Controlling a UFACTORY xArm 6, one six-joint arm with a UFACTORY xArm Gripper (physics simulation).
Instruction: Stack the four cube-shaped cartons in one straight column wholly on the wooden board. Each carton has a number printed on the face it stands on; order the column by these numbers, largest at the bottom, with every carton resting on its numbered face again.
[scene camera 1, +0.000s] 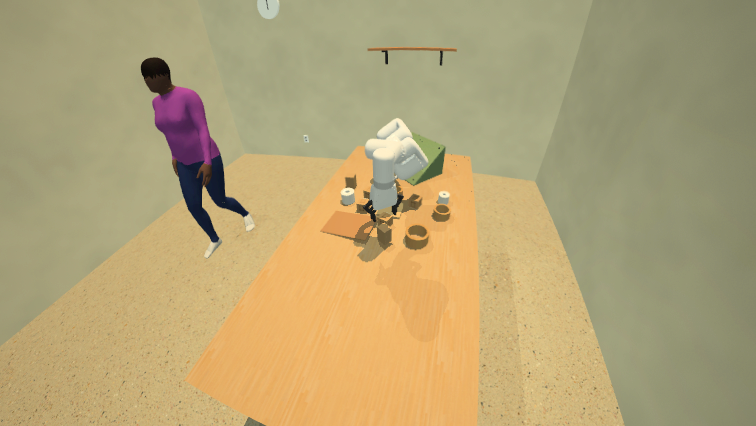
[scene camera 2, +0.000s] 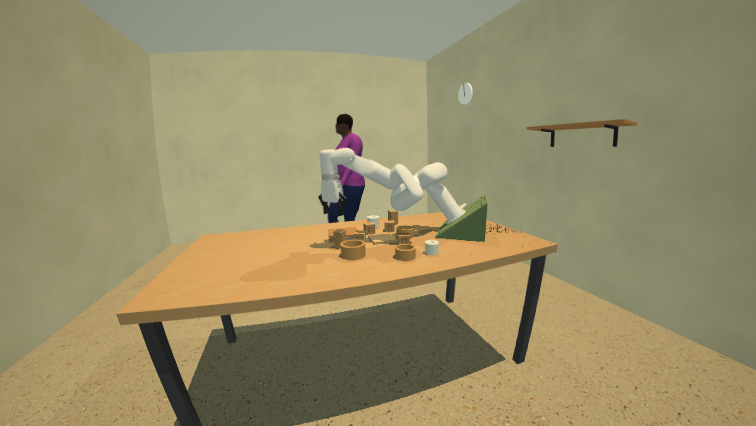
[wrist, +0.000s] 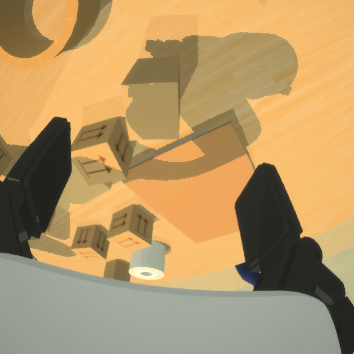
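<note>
The wooden board lies flat with no carton on it. One carton stands by the board's corner. A second carton and a third stand farther toward the arm's base. The fourth carton stands apart, cut by the wrist view's left edge. The numbered undersides are hidden. My gripper is open and empty, above the board area.
A plain block stands beside the board, another farther back. Round bowls and white rolls stand around. A green wedge is at the arm's base.
</note>
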